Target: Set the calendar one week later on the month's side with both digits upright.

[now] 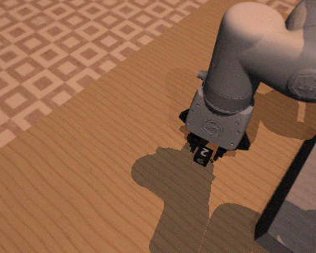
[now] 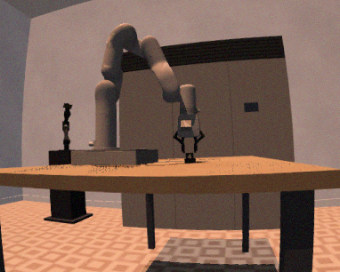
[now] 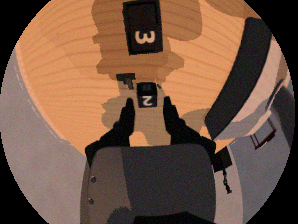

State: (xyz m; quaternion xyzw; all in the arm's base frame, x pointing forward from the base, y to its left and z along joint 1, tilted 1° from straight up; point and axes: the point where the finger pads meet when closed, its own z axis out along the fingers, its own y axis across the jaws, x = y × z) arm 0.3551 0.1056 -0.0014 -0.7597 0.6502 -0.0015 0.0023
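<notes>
The black digit cube is 40 mm below my hand. The rest, counted from my hand: black cube 10 mm ahead, 90 mm to the right, 30 mm below.
</notes>
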